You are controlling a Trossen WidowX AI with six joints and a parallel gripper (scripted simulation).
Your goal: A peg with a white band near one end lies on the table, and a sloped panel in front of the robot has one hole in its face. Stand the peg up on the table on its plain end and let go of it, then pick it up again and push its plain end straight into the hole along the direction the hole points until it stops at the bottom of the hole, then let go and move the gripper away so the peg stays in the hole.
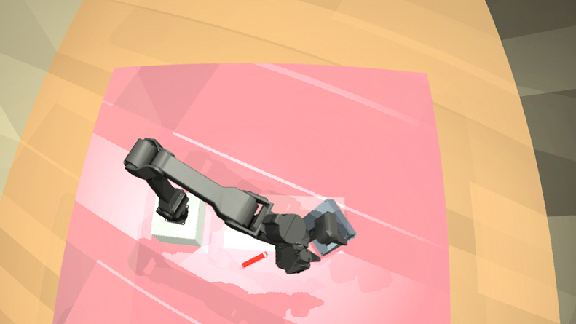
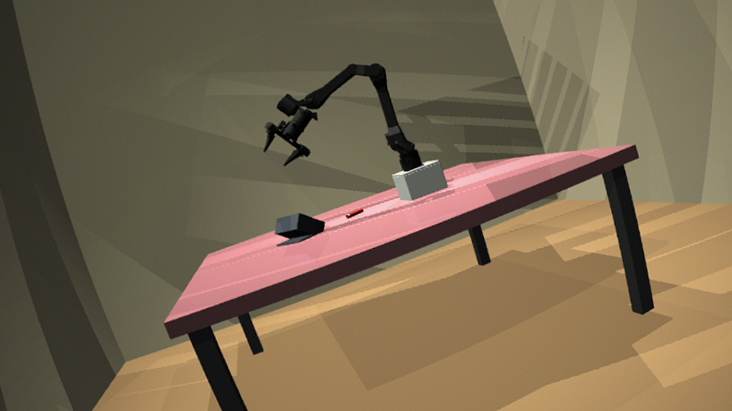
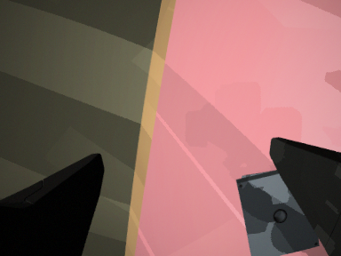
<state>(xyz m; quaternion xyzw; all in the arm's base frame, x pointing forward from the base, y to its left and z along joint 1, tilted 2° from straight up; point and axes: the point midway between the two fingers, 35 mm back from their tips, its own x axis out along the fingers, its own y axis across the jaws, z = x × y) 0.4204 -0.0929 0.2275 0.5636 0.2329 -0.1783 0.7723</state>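
The red peg is 280 mm below my gripper tip, 200 mm behind it and 20 mm to the left of it. Round my gripper tip: grey sloped panel (260 mm below, 140 mm to the left, 10 mm behind).
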